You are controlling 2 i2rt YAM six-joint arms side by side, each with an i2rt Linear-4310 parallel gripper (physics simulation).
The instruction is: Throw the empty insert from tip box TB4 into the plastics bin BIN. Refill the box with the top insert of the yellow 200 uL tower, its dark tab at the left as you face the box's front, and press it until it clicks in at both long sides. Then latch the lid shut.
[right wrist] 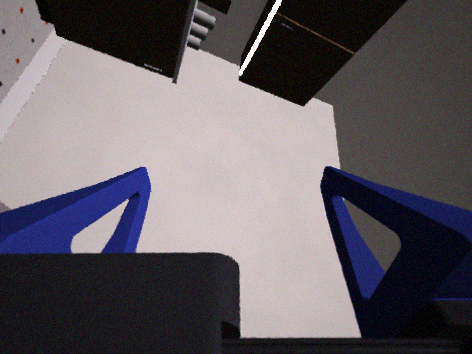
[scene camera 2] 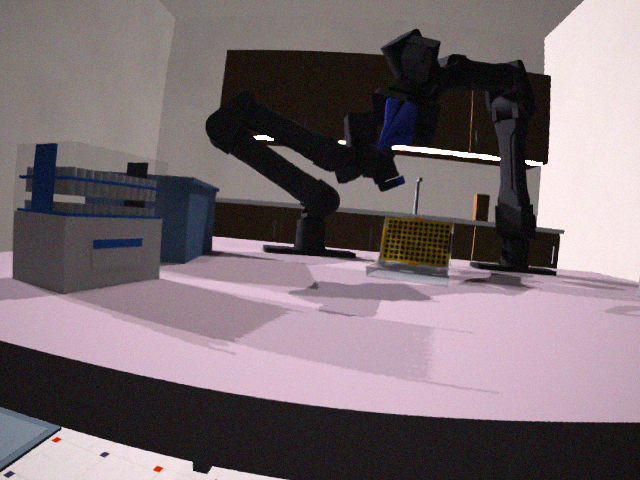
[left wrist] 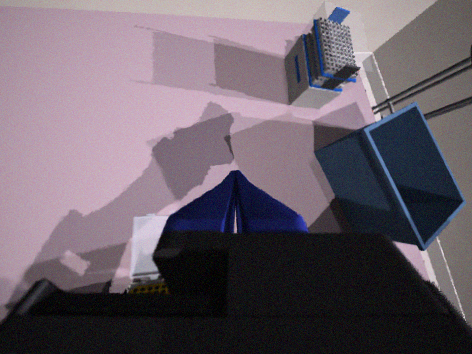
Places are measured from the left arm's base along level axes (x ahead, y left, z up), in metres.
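Where they show: left gripper, between the fingertips: [scene camera 2: 380,145] [left wrist: 235,177]; right gripper, between the fingertips: [right wrist: 235,176] [scene camera 2: 394,164]; left arm's base, origin of its link: [scene camera 2: 512,270]; right arm's base, origin of its link: [scene camera 2: 308,253].
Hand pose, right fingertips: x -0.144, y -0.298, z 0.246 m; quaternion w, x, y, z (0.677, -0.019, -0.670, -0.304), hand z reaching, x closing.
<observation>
Each offset is from my right fingertips to the top centre of the thing. "spot": to the spot under its first point.
My left gripper [scene camera 2: 382,146] [left wrist: 235,177] is shut and empty, with its blue fingertips together, high above the table. My right gripper [scene camera 2: 395,181] [right wrist: 235,176] is open and empty, with its fingers wide apart. A tip box with a yellow holed insert @(dy +0.021, dx +0.380, dz -0.153 m) [scene camera 2: 416,241] [left wrist: 150,289] is on the table below the grippers in scene camera 2. The insert's face is upright there, and a clear part @(spot: dy -0.005, dx +0.477, dz -0.234 m) [scene camera 2: 405,273] [left wrist: 148,245] lies low in front of it. The blue bin @(dy -0.409, dx +0.452, dz -0.126 m) [scene camera 2: 188,219] [left wrist: 360,175] stands open-topped. The yellow tower does not show; no box label is readable.
A grey tower @(dy -0.334, dx +0.699, dz -0.121 m) [scene camera 2: 113,258] [left wrist: 300,75] with blue-edged tip racks under a clear cover stands at the left in scene camera 2, in front of the bin. The table's dark front edge [scene camera 2: 310,403] runs across the picture. The arm bases stand at the back.
</observation>
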